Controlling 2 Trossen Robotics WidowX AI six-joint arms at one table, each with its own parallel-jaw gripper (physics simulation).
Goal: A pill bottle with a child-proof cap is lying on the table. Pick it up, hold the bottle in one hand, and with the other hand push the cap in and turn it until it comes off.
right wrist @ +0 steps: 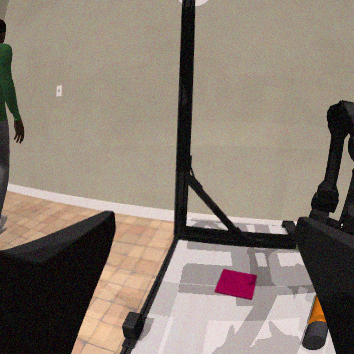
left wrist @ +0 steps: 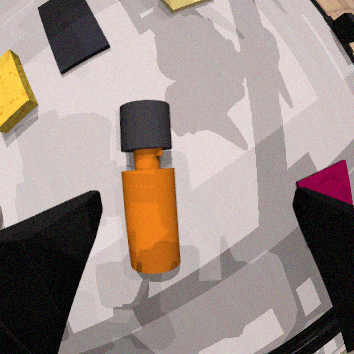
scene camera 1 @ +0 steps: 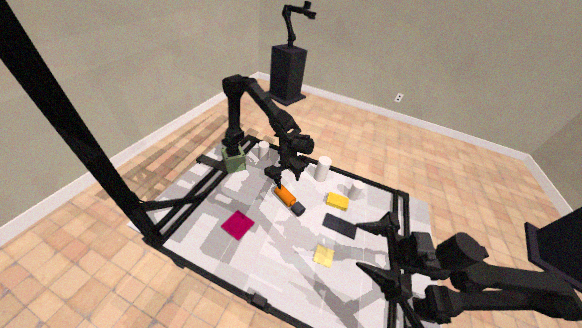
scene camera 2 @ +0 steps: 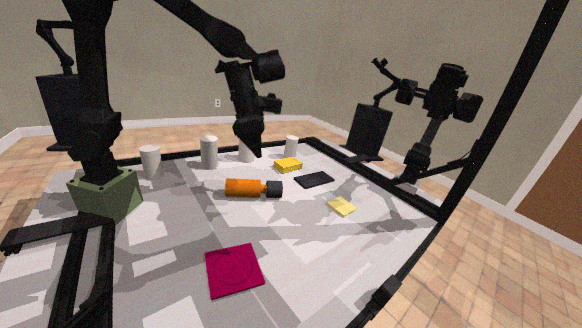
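The orange pill bottle (scene camera 1: 285, 195) (scene camera 2: 243, 188) (left wrist: 151, 220) (right wrist: 318, 310) lies on its side on the table, with its dark grey cap (scene camera 1: 298, 208) (scene camera 2: 274, 189) (left wrist: 145, 126) (right wrist: 315, 335) on the neck end. My left gripper (scene camera 1: 289, 182) (left wrist: 200, 199) is open and empty above the table near the bottle's body end. In the left wrist view the bottle shows between its fingers, closer to the finger on the picture's left. My right gripper (scene camera 1: 358, 245) (right wrist: 210, 225) is open and empty at the right side of the table, away from the bottle; its finger hides part of the bottle in the right wrist view.
A yellow sponge (scene camera 1: 337, 201) (scene camera 2: 288, 165), a dark slab (scene camera 1: 340, 226) (scene camera 2: 314, 179) and a pale yellow pad (scene camera 1: 324, 255) (scene camera 2: 341, 206) lie beyond the cap. A magenta square (scene camera 1: 237, 225) (scene camera 2: 234, 270) lies nearer. Several white cylinders (scene camera 1: 323, 169) (scene camera 2: 209, 152) stand along the back edge.
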